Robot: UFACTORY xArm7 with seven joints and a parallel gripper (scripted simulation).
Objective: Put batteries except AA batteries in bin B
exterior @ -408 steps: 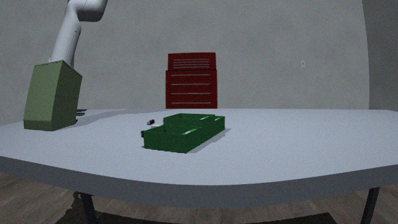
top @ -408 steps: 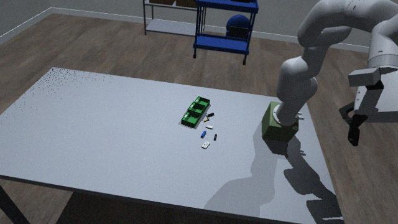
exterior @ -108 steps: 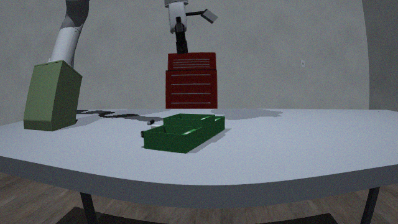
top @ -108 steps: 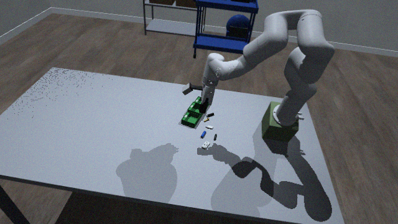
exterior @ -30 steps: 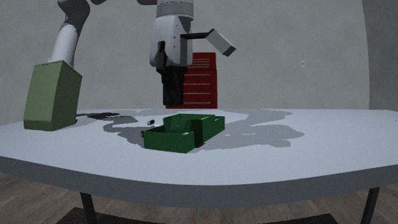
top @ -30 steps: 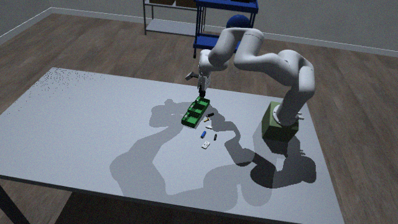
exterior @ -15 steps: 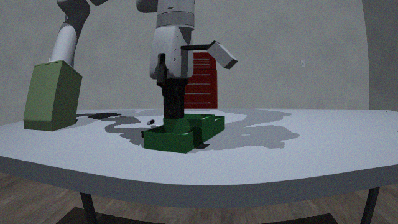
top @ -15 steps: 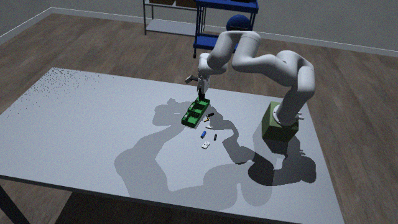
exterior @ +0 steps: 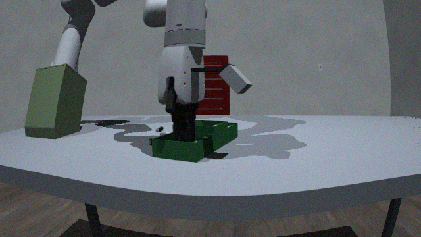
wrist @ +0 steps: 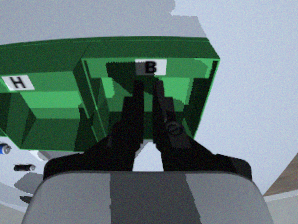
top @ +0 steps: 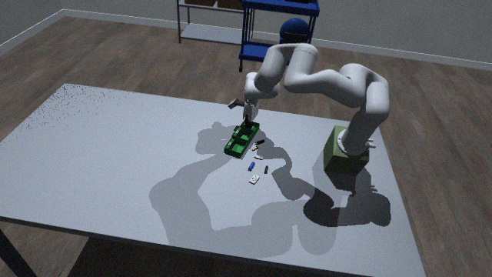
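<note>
My hand is 1 cm short of the green bin tray, 8 cm to the right of it and 2 cm above it. From my hand the other things lie so: yellow piece 6 cm behind, 13 cm to the left, 3 cm below; white USB stick 8 cm behind, 18 cm to the left, 4 cm below; blue battery 6 cm behind, 25 cm to the left, 3 cm below.
</note>
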